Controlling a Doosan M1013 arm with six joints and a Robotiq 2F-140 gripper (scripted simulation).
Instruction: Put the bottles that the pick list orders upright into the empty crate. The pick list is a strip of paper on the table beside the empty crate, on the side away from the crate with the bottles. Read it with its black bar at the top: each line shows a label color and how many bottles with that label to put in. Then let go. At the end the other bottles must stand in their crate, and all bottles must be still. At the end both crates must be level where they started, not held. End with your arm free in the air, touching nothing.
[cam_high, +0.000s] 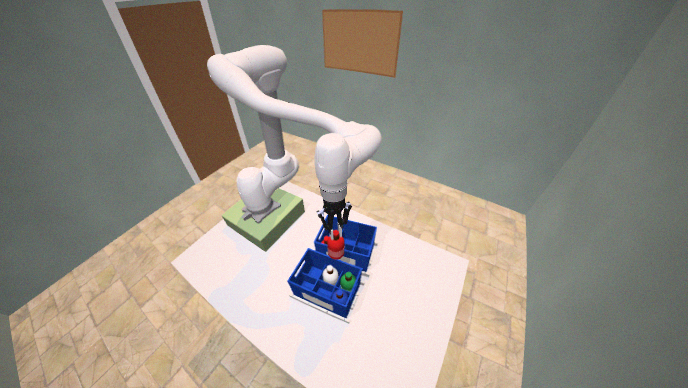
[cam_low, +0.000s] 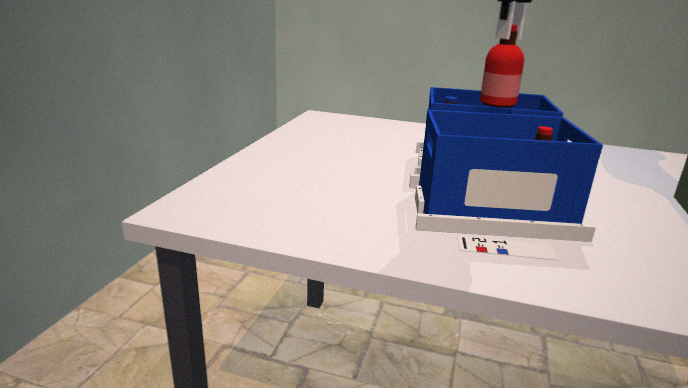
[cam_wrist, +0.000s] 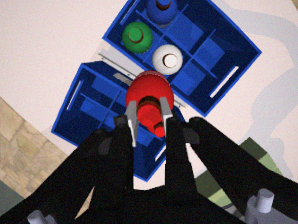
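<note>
Now: hand 80 mm above the red bottle. Round my hand: white bottle: 260 mm below, 70 mm to the right, 20 mm ahead; then blue bottle: 260 mm below, 130 mm to the right, 120 mm ahead; then green-label bottle: 260 mm below, 100 mm ahead, 40 mm to the right.
</note>
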